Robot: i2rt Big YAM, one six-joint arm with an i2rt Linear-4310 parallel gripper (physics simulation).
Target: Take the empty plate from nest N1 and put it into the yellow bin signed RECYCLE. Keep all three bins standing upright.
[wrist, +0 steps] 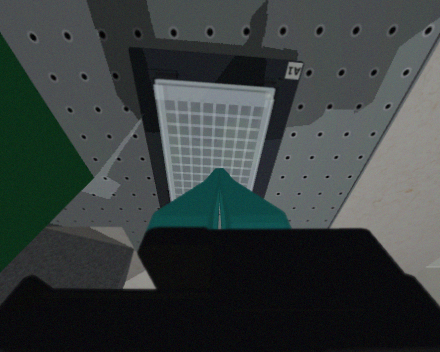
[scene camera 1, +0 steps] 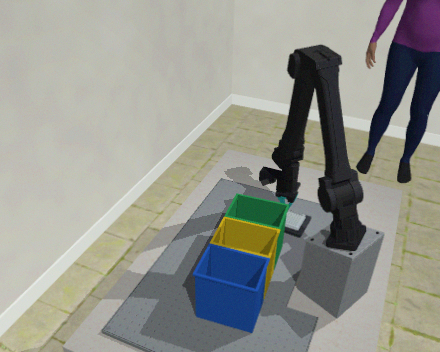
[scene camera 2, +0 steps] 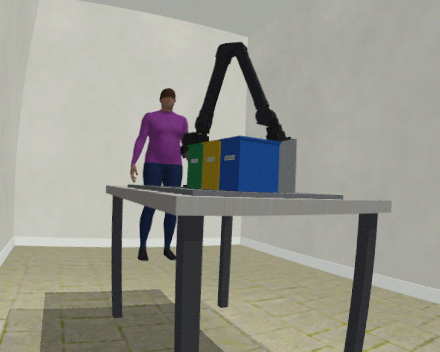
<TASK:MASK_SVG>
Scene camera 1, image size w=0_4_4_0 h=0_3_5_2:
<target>green bin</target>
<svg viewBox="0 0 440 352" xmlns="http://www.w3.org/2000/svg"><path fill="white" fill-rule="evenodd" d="M237 193L224 217L281 229L277 239L275 269L283 245L286 214L289 204Z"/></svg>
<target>blue bin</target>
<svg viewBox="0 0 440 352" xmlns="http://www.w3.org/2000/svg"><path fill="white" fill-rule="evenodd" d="M209 243L193 272L193 276L195 276L196 317L252 333L263 304L266 271L270 258Z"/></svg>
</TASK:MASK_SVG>
